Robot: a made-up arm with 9 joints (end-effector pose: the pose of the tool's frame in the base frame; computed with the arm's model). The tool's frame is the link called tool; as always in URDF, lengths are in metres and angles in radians. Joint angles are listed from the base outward.
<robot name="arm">
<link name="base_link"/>
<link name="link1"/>
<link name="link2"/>
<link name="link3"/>
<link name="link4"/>
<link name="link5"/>
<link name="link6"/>
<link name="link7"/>
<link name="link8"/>
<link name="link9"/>
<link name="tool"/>
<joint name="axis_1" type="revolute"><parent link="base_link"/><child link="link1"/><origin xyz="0 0 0.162" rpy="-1.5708 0 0"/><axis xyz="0 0 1"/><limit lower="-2.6" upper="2.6" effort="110" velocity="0.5"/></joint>
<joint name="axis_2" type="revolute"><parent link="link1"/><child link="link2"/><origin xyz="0.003 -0.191 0.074" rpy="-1.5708 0 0"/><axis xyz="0 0 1"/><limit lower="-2.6" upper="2.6" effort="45" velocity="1.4"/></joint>
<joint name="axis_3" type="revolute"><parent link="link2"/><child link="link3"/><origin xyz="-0.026 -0.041 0.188" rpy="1.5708 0 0"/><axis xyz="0 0 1"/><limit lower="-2.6" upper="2.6" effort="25" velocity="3.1"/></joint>
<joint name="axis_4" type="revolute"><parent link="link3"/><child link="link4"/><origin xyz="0.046 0.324 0.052" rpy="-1.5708 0 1.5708"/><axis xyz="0 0 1"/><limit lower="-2.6" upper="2.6" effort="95" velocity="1.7"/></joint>
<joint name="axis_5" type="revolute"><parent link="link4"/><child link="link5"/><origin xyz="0.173 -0.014 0.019" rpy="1.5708 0 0"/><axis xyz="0 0 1"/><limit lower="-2.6" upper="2.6" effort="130" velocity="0.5"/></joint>
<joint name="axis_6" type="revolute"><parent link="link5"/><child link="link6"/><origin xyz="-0.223 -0.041 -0.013" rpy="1.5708 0 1.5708"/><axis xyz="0 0 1"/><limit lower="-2.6" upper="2.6" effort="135" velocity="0.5"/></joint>
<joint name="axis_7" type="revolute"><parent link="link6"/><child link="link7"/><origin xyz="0 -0.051 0.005" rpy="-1.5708 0 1.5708"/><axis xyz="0 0 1"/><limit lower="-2.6" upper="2.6" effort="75" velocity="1.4"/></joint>
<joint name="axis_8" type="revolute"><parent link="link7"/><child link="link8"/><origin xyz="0.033 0.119 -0.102" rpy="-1.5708 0 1.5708"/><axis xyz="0 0 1"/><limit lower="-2.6" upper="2.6" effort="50" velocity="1"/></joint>
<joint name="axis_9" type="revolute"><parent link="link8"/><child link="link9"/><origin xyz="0.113 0.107 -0.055" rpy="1.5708 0 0"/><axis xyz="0 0 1"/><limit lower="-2.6" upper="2.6" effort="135" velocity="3"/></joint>
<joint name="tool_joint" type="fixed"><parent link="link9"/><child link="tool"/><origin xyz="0.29 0.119 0" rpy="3.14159 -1.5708 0"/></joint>
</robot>
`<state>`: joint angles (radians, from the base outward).
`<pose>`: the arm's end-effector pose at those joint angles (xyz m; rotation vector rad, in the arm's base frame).
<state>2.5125 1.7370 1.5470 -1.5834 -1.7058 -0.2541 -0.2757 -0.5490 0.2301</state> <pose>0.0932 0.3866 -0.6127 2.6718 0.0725 1.4979</pose>
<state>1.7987 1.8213 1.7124 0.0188 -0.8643 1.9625 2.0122 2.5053 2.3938</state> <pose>0.2115 0.6037 -0.1246 -1.1902 1.1426 1.6449</pose>
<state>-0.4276 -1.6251 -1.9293 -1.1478 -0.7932 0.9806 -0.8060 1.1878 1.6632</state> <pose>-0.0504 0.4850 -0.0828 -2.1551 0.3104 -0.5790</pose>
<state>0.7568 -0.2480 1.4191 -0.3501 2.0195 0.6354 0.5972 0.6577 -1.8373</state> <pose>-0.8846 0.4493 0.0872 0.3656 -1.3949 -1.9762</pose>
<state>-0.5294 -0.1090 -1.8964 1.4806 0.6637 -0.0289 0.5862 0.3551 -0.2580</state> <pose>-0.2213 0.6443 0.2379 0.0294 -1.9493 -1.4213</pose>
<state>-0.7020 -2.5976 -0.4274 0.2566 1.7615 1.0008 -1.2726 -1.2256 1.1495</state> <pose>-0.2107 0.3890 -0.6240 -1.0282 -1.4289 -0.5586</pose>
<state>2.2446 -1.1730 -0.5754 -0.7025 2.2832 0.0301 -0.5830 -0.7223 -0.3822</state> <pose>0.0184 0.9624 0.7180 -0.7309 -0.2170 -2.3273</pose>
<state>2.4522 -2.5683 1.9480 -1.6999 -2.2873 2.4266 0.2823 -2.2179 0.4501</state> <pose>0.0854 -0.5631 0.1667 -0.8573 -1.1913 1.9118</pose>
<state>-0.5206 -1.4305 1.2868 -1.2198 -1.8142 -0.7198 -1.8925 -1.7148 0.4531</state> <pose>-0.4240 -0.0937 0.2068 -0.4166 -0.3749 -1.1405</pose>
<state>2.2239 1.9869 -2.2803 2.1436 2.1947 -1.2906 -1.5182 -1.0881 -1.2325</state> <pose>0.4038 -0.2363 -0.0224 1.0722 -1.1725 1.2381</pose>
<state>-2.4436 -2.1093 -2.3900 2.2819 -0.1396 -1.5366 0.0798 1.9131 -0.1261</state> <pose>0.1697 -0.2079 0.0145 0.5519 0.7954 -0.5243</pose>
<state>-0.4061 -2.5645 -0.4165 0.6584 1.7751 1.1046 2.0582 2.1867 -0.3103</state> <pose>-0.4261 0.1911 -0.5733 1.2231 -1.9662 -0.3803</pose>
